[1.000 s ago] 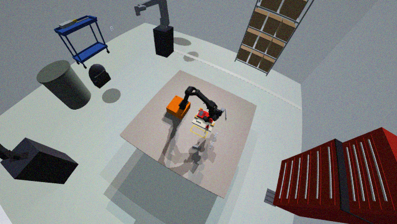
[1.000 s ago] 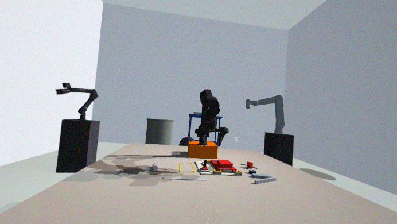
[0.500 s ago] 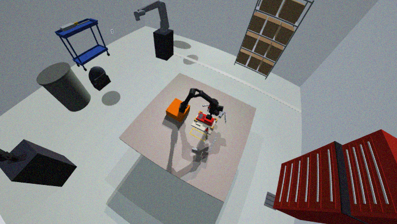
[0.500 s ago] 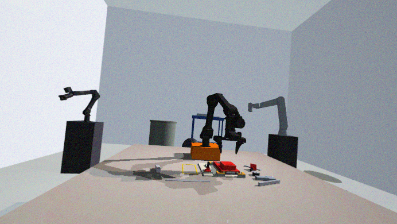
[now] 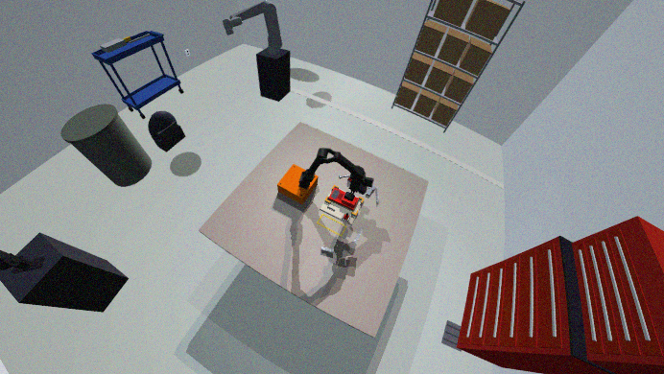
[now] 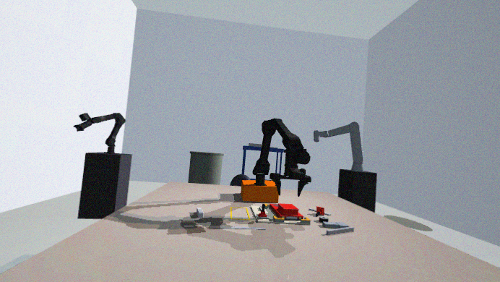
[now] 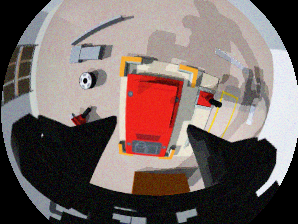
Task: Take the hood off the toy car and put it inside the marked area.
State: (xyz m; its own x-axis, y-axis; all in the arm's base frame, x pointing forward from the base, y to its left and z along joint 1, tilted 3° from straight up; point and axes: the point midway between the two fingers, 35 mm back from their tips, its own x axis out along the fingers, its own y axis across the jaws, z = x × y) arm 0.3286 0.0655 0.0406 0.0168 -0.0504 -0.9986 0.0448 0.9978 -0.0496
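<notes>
My gripper tip is now 60 mm above the hood. Also, from my gripper tip: white wheel (160 mm to the left, 90 mm below, 50 mm ahead).
</notes>
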